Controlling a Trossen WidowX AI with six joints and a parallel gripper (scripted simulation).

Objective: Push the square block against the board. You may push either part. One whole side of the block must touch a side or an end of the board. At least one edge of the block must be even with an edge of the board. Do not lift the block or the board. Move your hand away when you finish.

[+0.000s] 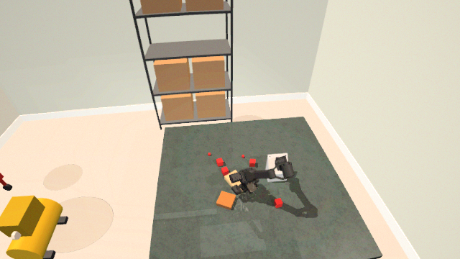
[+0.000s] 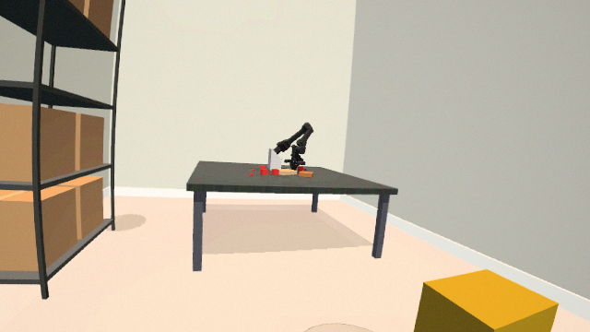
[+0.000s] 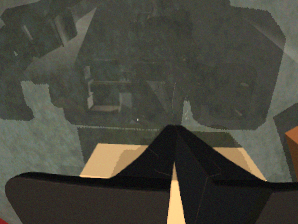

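Now: the tan flat piece 70 mm to the right of my gripper tip, 60 mm ahead of it and 10 mm above it. Round my gripper tip: orange square block 120 mm ahead, 70 mm to the left, 10 mm above.
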